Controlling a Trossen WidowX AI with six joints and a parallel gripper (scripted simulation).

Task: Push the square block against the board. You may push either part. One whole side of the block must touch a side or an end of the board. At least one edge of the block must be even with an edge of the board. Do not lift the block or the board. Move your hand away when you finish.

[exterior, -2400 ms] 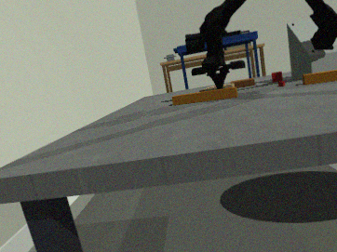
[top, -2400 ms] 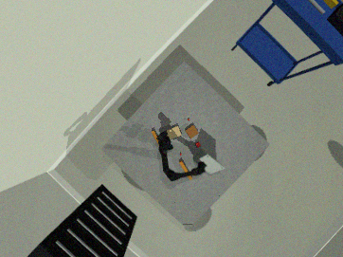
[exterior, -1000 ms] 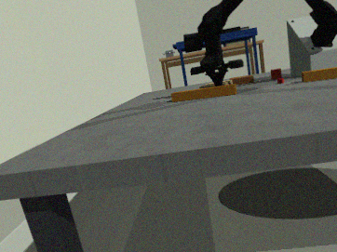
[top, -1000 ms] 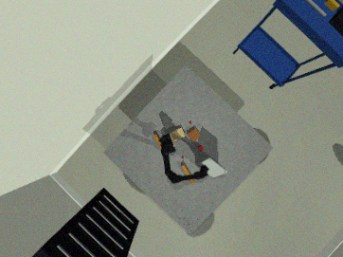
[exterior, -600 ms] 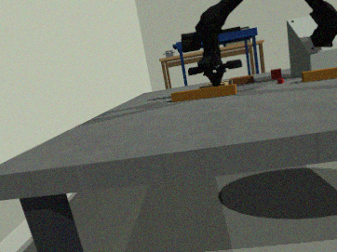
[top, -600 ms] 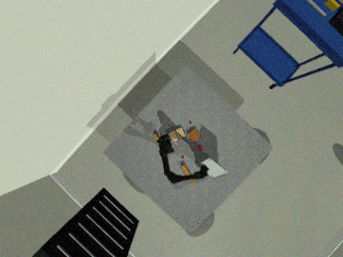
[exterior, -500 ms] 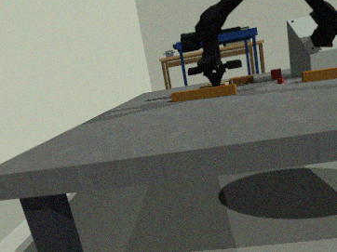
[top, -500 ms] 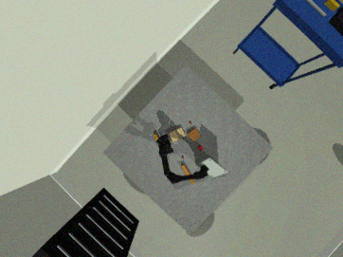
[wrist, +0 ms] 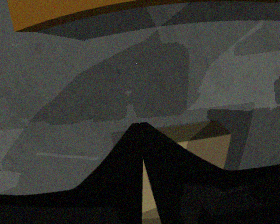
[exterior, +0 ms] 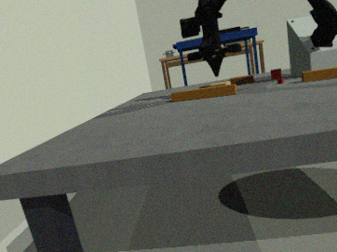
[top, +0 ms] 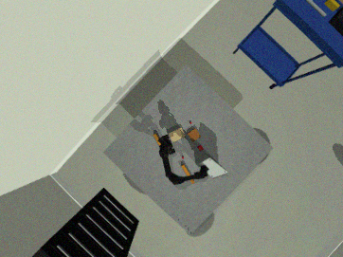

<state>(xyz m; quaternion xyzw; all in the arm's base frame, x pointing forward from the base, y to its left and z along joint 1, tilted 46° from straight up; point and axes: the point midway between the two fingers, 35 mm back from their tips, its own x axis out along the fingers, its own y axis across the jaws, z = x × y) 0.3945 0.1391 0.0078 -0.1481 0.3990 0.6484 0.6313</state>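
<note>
Right now the square tan block is 12 cm behind my gripper tip, 25 cm to the right of it and 5 cm below it. From my gripper tip the other things lie so: small red cube: 26 cm behind, 20 cm to the right, 4 cm below.
</note>
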